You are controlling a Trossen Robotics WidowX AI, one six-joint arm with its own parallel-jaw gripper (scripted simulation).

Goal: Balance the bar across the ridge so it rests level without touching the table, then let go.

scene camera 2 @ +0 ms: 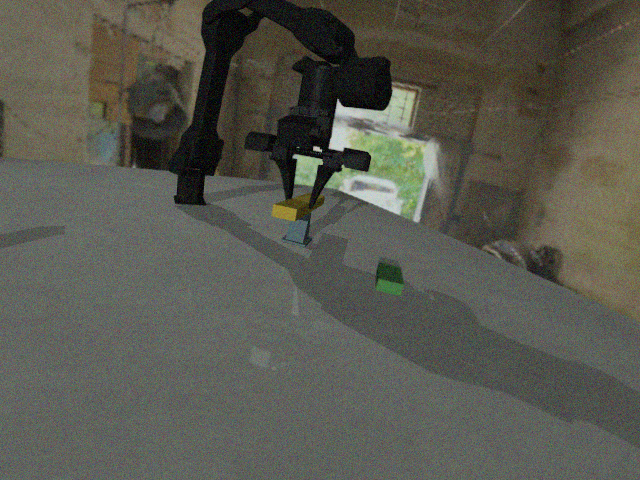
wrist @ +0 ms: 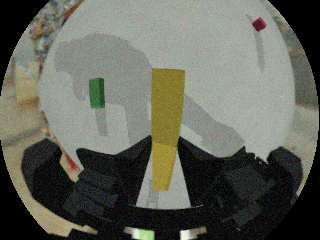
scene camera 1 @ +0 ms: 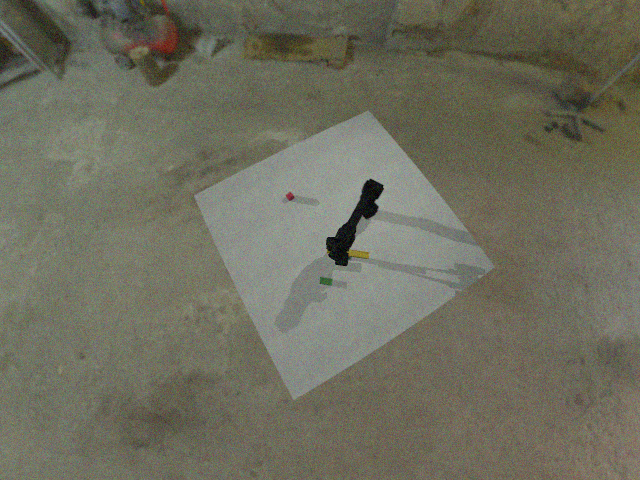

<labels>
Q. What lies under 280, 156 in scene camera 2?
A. The gripper.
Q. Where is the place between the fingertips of the gripper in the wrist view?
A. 164, 138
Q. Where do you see a green block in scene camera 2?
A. At 389, 279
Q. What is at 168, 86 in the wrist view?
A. A yellow bar.
</labels>
